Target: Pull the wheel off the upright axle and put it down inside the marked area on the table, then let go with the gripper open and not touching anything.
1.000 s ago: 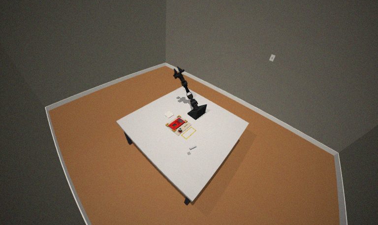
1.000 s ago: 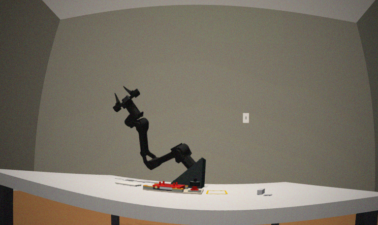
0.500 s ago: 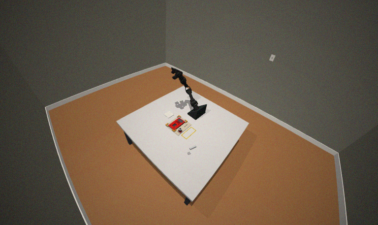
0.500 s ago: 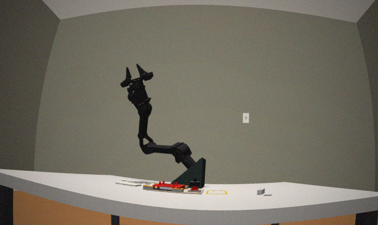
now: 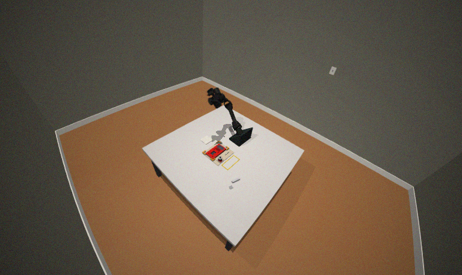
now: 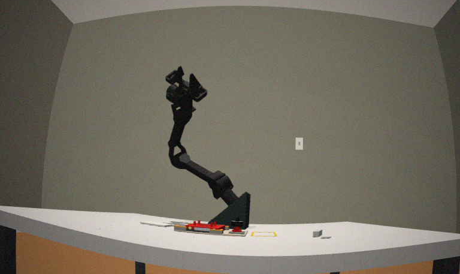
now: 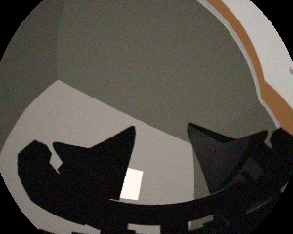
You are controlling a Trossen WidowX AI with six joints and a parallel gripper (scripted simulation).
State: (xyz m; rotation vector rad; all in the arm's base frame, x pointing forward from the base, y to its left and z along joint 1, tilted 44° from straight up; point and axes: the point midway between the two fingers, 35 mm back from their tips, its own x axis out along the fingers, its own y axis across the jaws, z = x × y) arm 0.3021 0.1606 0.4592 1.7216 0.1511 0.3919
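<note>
Now: the wheel 60 mm ahead of my gripper tip, 220 mm to the left of it and 560 mm below it. The rest, counted from my gripper tip: white flat plate: 50 mm behind, 80 mm to the right, 590 mm below; then upright axle: 70 mm ahead, 220 mm to the left, 560 mm below.
</note>
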